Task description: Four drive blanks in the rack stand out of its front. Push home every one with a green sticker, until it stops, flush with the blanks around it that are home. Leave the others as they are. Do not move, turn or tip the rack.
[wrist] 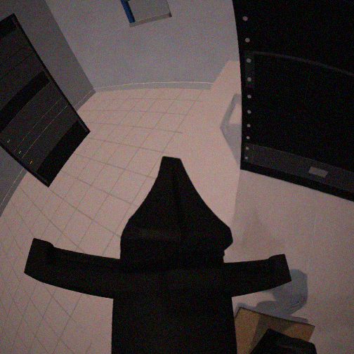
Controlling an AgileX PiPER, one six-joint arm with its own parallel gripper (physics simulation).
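Note:
The rack (280, 161) stands upright at the right of the wrist view, very dark, with a column of light round holes down its left front edge and a small grey label low on its front. Its top and right side run out of view. I cannot make out any drive blank or green sticker on it. My gripper (168, 166) is shut, its two dark fingers together in a point, with nothing seen between them. It is to the left of the rack and apart from it in the view, pointing past its lower left corner.
A dark cabinet (44, 107) with small green lights stands at the left by the grey wall. A pale panel with a blue edge (150, 11) is on the back wall. A brown block (248, 325) lies at the bottom right, partly behind a dark shape. Shadows fall beside the rack.

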